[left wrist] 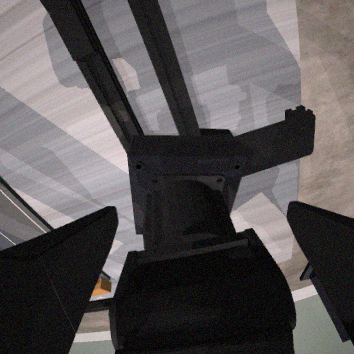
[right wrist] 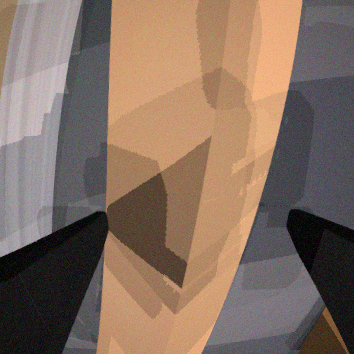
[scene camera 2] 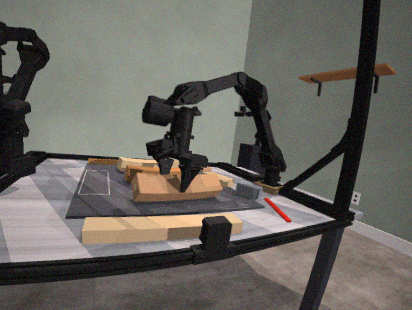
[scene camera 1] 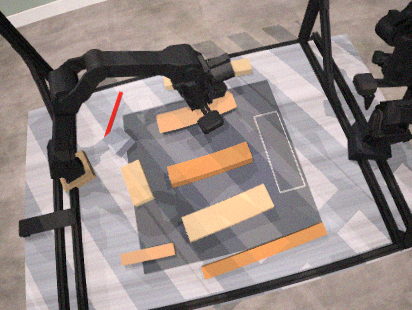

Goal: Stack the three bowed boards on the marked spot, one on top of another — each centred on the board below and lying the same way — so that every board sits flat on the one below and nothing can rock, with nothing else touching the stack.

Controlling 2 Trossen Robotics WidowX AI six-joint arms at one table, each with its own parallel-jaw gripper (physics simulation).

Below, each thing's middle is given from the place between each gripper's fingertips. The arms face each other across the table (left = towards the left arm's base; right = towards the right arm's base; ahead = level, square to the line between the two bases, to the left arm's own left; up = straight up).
My left gripper is now 320 mm short of the long orange plank (scene camera 1: 235,261), 360 mm to the left of it and 110 mm above it. From my left hand the other things lie so: pale board (scene camera 1: 227,213) (220 mm ahead, 440 mm to the right, 100 mm below).
Now: right hand 300 mm short of the pale board, 50 mm to the right of it and 10 mm above it. Also, from my right hand: long orange plank: 400 mm ahead, 140 mm to the left, 20 mm below.
